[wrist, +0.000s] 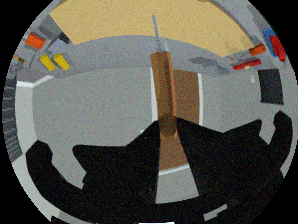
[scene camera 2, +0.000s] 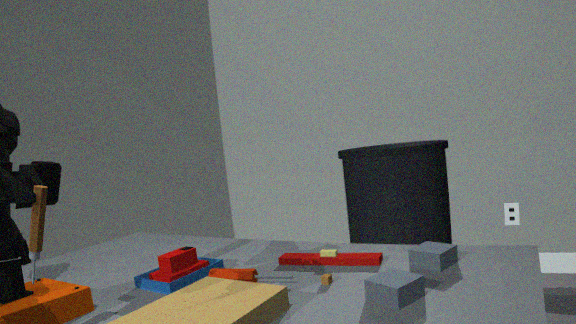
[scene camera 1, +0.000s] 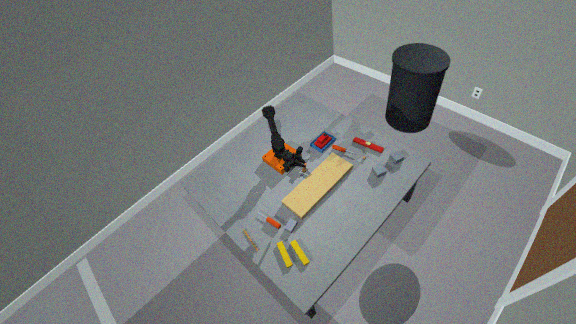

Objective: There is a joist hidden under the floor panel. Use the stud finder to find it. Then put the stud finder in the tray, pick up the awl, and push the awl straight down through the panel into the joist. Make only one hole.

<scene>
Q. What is my gripper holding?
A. An awl.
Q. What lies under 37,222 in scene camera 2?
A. An awl.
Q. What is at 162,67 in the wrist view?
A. An awl.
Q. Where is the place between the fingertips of my gripper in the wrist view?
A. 167,123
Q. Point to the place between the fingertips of my gripper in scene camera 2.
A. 42,198
</scene>
